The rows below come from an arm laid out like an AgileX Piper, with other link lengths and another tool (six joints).
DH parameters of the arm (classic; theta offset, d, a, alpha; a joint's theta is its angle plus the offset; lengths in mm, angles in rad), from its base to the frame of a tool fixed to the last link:
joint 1: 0 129.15 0 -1.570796
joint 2: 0.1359 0 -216.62 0
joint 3: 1.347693 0 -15.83 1.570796
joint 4: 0 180.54 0 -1.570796
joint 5: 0 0 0 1.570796
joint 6: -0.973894 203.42 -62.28 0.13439
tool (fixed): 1.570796 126.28 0 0
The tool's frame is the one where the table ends.
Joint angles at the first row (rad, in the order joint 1, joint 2, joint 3, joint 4, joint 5, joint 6):
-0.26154 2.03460 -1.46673 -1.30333 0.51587 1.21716
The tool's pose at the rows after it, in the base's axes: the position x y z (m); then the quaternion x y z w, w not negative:
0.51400 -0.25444 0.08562 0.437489 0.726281 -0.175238 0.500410
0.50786 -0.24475 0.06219 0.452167 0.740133 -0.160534 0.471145
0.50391 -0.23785 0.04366 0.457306 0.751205 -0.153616 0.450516
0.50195 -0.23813 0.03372 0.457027 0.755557 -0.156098 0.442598
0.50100 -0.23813 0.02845 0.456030 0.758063 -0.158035 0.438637
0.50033 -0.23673 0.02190 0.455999 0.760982 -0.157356 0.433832
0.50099 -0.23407 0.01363 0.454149 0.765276 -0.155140 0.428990
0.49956 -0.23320 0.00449 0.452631 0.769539 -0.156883 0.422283
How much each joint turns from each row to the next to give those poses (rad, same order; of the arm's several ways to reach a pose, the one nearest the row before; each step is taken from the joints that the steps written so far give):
-0.00001 -0.01105 0.00001 0.10014 -0.00001 -0.08830
0.00001 0.01002 0.00000 0.13665 0.00001 -0.09900
0.00001 0.01677 0.00003 0.07419 -0.00001 -0.05863
-0.00225 0.01776 -0.00004 0.00186 -0.00077 -0.00351
-0.00016 0.00997 0.00002 -0.00236 0.00019 0.00003
-0.00001 0.01105 0.00175 0.00227 -0.00407 0.00000
0.00002 0.01691 -0.00002 0.00037 -0.01023 0.00000
-0.00002 0.01750 -0.00004 -0.00207 -0.00211 -0.00006

